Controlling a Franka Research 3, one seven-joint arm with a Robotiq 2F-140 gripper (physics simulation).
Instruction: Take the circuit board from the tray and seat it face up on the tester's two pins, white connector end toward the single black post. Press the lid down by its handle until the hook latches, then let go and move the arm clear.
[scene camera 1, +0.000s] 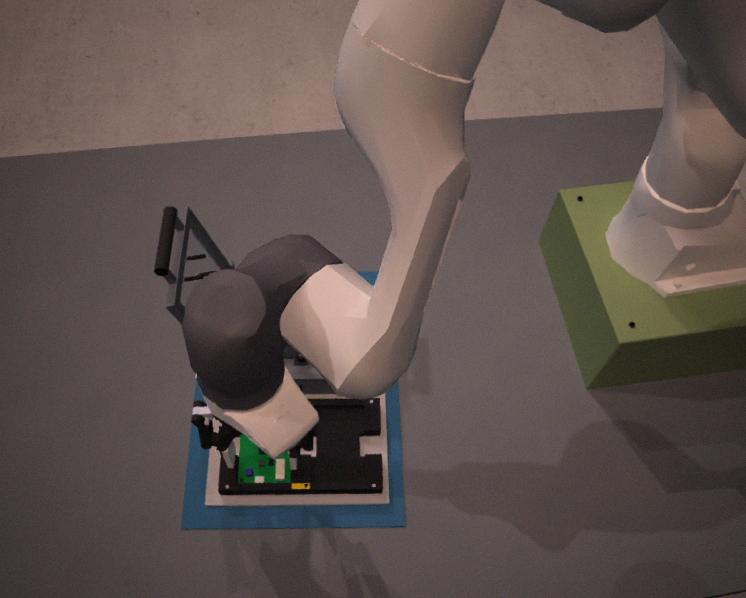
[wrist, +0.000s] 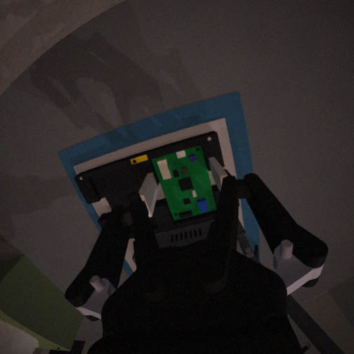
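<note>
The green circuit board (scene camera 1: 254, 471) (wrist: 175, 192) lies face up in the black tray (scene camera 1: 339, 436) (wrist: 112, 179), at the tray's left end in the scene view. My gripper (wrist: 182, 173) is partly open, with one grey finger pad on each long side of the board and nothing held. In the scene view the arm's wrist hides much of the gripper and part of the board. The tester's lid is up, and its black handle (scene camera 1: 165, 241) stands at the upper left in the scene view. The arm hides most of the tester; its pins, post and hook cannot be made out.
The tray lies on a white plate (scene camera 1: 298, 499) (wrist: 220, 127) over a blue mat (scene camera 1: 292, 518) (wrist: 231, 105). The raised lid frame (scene camera 1: 181, 274) stands beside my arm. The green robot base block (scene camera 1: 597, 286) (wrist: 42, 290) is at the right in the scene view.
</note>
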